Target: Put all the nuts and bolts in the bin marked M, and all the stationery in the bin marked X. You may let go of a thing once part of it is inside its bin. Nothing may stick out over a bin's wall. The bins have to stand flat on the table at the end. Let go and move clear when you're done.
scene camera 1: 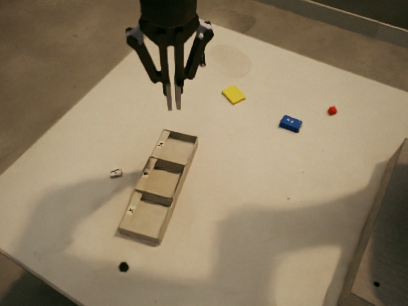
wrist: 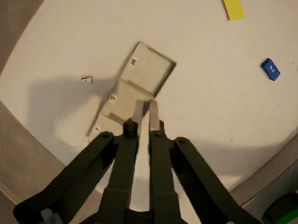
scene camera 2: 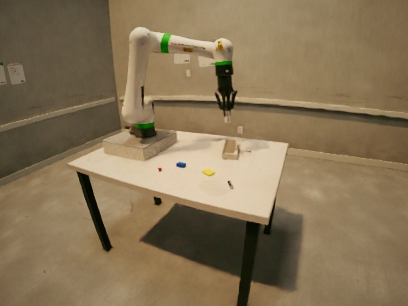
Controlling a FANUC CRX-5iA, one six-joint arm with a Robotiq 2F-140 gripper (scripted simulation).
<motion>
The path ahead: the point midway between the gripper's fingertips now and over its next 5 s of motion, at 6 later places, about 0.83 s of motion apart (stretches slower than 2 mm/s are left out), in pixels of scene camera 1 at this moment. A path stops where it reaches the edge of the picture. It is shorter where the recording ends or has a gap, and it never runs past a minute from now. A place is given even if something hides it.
My gripper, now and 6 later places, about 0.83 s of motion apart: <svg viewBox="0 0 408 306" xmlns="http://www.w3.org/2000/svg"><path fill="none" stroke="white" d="M173 104L225 113L193 129L174 146L174 148L169 146L161 175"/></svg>
</motion>
